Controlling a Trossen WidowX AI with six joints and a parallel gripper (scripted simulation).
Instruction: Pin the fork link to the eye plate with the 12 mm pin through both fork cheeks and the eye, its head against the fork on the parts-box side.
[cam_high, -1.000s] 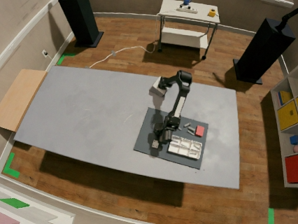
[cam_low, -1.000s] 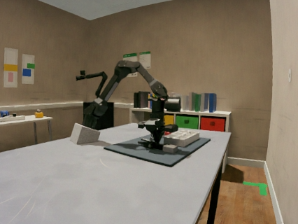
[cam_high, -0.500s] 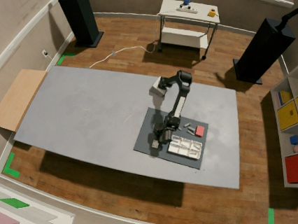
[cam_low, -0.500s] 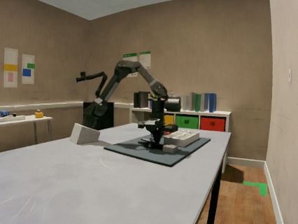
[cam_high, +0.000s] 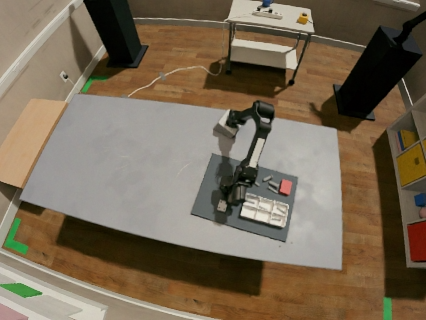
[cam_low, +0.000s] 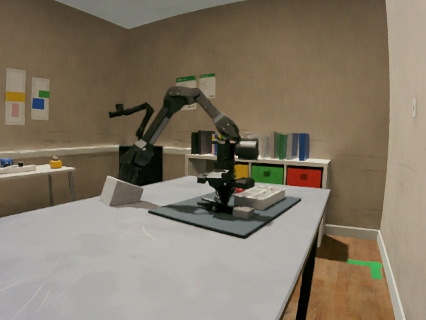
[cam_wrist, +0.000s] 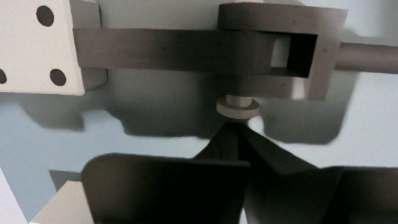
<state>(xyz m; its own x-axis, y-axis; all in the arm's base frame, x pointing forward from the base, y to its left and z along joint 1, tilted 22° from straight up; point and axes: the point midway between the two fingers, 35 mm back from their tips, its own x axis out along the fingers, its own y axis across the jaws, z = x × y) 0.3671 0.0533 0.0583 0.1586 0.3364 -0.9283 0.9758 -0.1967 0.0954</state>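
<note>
Now: the eye plate 1 cm ahead of my hand, 4 cm to the right of it and 3 cm below it. Also, from my hand: mat 1 cm ahead, 6 cm to the left, 4 cm below; then headed pin 1 cm behind, 4 cm to the right, 3 cm below; then fork link 3 cm behind, 4 cm to the right, 3 cm below.
</note>
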